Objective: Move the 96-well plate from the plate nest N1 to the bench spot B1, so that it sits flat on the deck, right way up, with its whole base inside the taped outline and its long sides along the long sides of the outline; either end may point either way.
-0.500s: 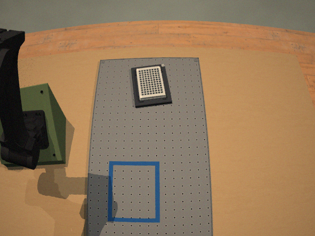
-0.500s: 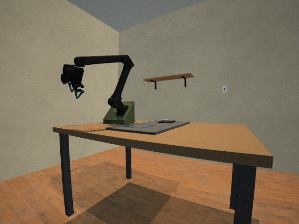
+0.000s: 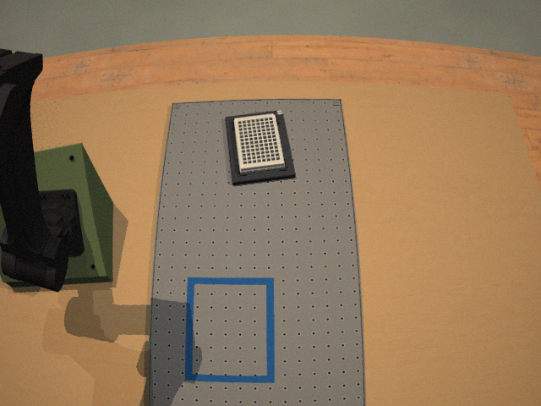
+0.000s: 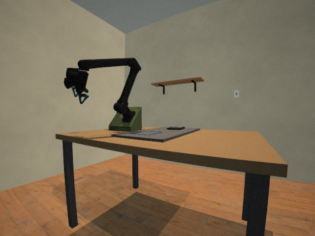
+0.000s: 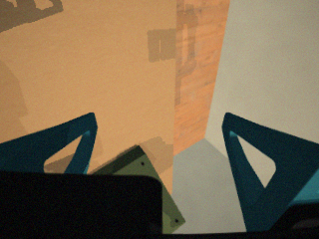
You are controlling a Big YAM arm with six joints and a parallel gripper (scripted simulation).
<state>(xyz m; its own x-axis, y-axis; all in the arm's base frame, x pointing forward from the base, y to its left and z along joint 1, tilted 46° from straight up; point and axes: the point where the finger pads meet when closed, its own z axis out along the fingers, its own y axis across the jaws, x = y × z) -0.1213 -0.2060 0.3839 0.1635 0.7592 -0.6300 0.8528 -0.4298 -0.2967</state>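
Now: hand 480 mm short of the white 96-well plate, 610 mm to the right of it and 220 mm above it. From my hand the other things lie so: dark plate nest N1 (490 mm ahead, 610 mm to the left, 230 mm below).
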